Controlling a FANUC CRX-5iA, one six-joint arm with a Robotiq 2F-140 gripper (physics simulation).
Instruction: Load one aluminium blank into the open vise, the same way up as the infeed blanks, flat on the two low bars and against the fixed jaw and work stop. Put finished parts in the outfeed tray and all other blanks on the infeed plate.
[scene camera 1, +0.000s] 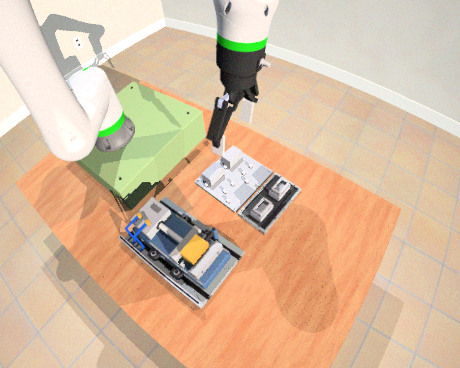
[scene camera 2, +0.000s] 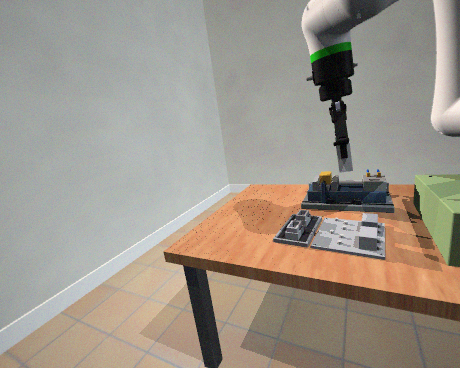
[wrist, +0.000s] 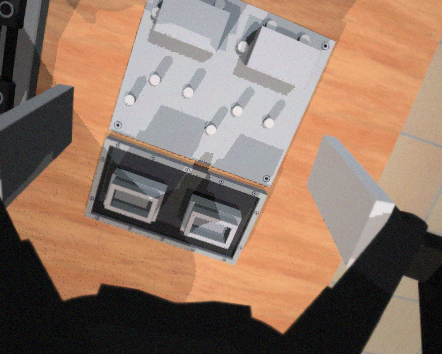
Observation:
My gripper (scene camera 1: 232, 136) is open and holds nothing. Also in view: an infeed plate (scene camera 1: 238, 194) and an outfeed tray (scene camera 1: 276, 212).
My gripper also shows in scene camera 2 (scene camera 2: 344, 164) and in the wrist view (wrist: 196, 137). The infeed plate is seen too in scene camera 2 (scene camera 2: 324, 240) and in the wrist view (wrist: 162, 116). The outfeed tray is seen too in the wrist view (wrist: 181, 185).

